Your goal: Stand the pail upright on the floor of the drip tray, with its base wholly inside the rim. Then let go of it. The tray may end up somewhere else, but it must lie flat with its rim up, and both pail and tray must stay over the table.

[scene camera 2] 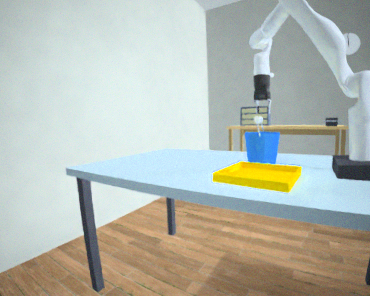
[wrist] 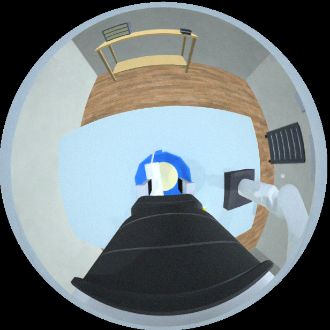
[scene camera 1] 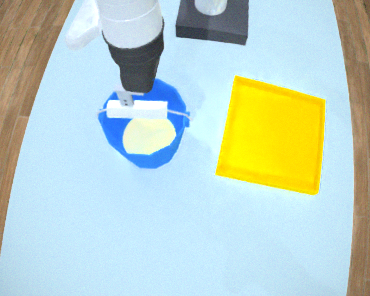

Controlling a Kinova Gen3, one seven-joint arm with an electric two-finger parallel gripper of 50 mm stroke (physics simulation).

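Frame: origin at the arm's base, x ahead, y left, z up, level; millimetres.
Where they show: gripper, fingertip midpoint: (scene camera 2: 263, 113) (scene camera 1: 132, 89); arm's base at its link origin: (scene camera 2: 362, 158) (scene camera 1: 210, 3).
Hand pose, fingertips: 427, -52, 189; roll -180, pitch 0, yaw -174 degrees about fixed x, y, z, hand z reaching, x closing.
Observation:
Each offset is from my fingertips to the top centre of the thing, as dx, dy, dz. Level surfaces: height alone.
The blue pail @[+2, +8, -16] (scene camera 1: 107, 131) (scene camera 2: 262, 148) (wrist: 184, 171) stands upright on the table, outside the drip tray, with its white handle grip @[+20, +12, -16] (scene camera 1: 150, 110) (scene camera 2: 258, 120) (wrist: 156, 175) raised above its opening. The yellow drip tray @[-92, +299, -220] (scene camera 1: 272, 135) (scene camera 2: 252, 183) lies flat, rim up, beside the pail; a tiny yellow part shows in the wrist view. My gripper (scene camera 1: 131, 103) (scene camera 2: 263, 112) (wrist: 164, 183) is open and points down over the pail. Its fingers stand on either side of the handle grip, which is nearer the left finger in the wrist view. The far finger is partly hidden in scene camera 1.
The arm's dark base block (scene camera 1: 212, 31) (scene camera 2: 350, 169) (wrist: 232, 192) stands on the blue table @[dz -249] (scene camera 1: 150, 230) (scene camera 2: 135, 167) (wrist: 100, 165). A wooden side table (scene camera 2: 295, 128) (wrist: 150, 34) stands against the wall, away from the work table.

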